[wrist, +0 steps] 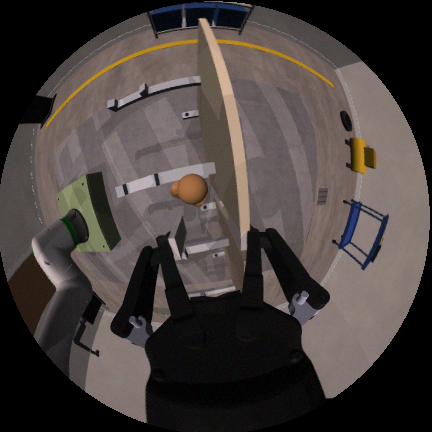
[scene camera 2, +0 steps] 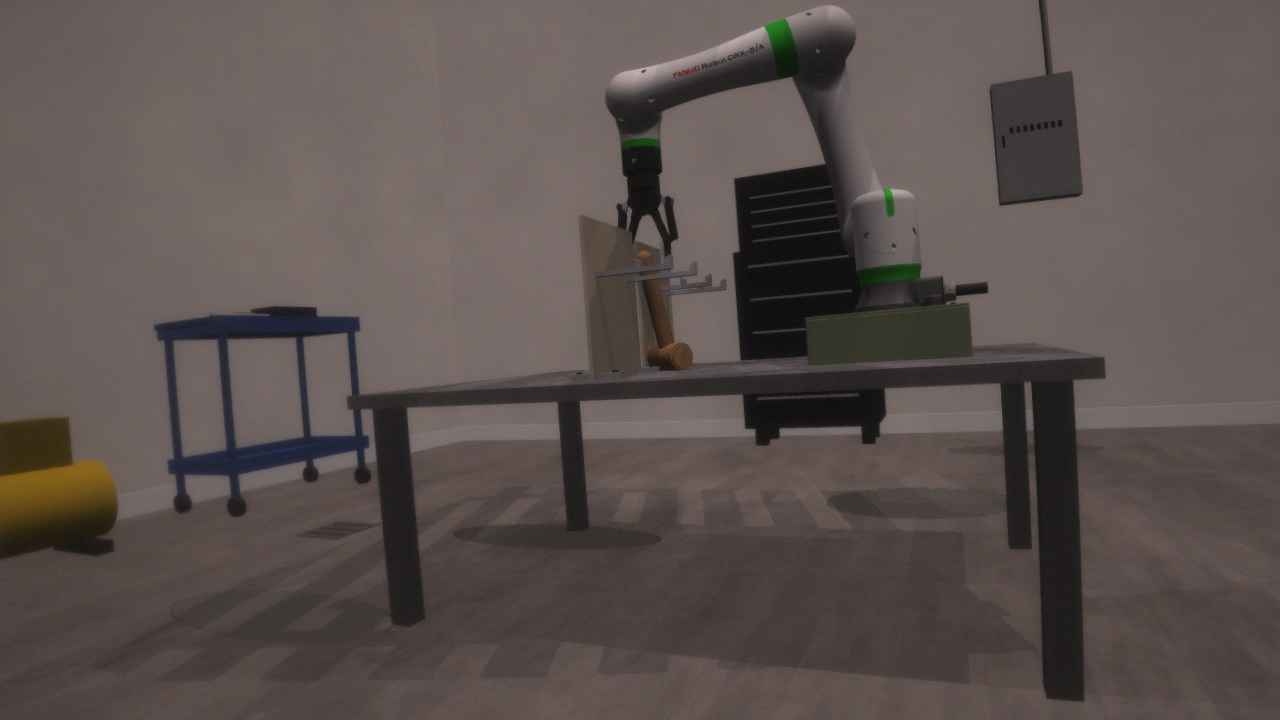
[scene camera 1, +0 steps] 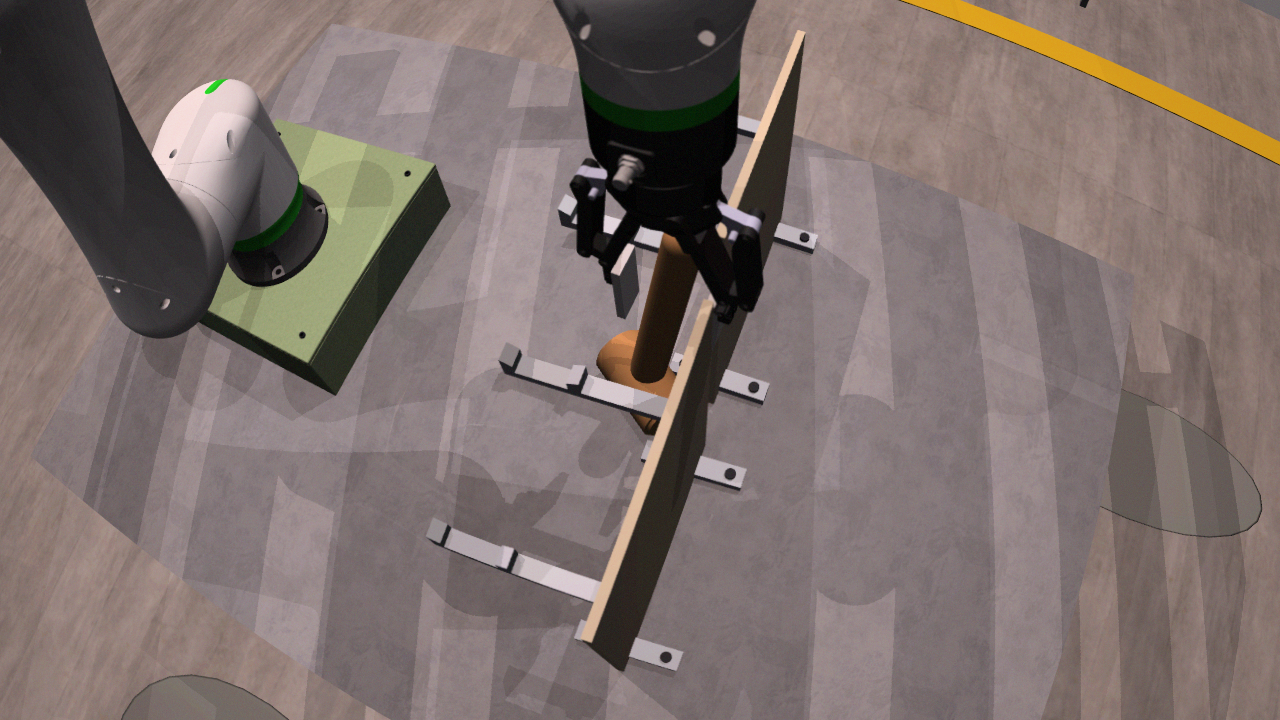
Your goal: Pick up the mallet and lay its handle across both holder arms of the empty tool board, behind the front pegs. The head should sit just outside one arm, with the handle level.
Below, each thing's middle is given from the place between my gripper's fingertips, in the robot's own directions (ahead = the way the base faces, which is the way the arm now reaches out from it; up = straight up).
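Mallet (scene camera 1: 639, 359): my gripper is 40 mm past it, 20 mm to the right of it and 90 mm above it.
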